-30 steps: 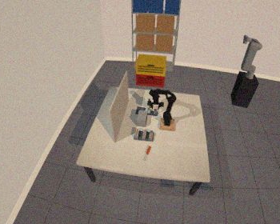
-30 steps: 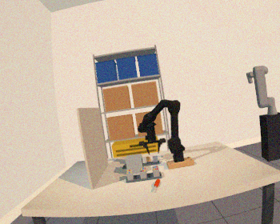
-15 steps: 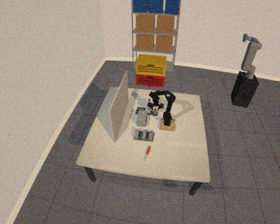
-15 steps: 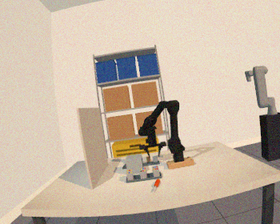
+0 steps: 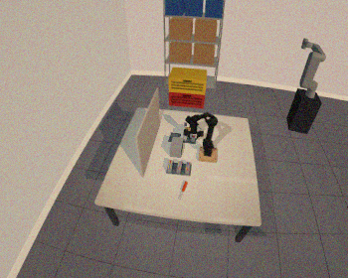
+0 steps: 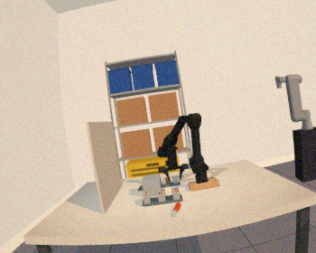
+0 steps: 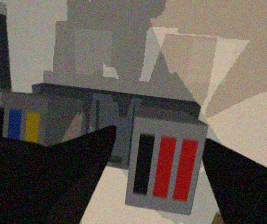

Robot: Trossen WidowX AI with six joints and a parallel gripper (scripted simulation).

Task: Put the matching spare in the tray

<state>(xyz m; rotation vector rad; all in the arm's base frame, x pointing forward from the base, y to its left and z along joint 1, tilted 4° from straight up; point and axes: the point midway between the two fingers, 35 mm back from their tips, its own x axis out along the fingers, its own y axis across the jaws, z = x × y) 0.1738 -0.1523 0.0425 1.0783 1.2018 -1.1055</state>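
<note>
My gripper tip is now 4 cm short of the dark grey holder, 1 cm to the right of it and 1 cm above it. From my gripper tip the other things lie so: tan box: 12 cm to the right, 8 cm ahead, 1 cm below; grey tray: 18 cm ahead, 2 cm below, 1 cm to the left; grey mounted unit: 18 cm to the left, 11 cm ahead, 3 cm above.
</note>
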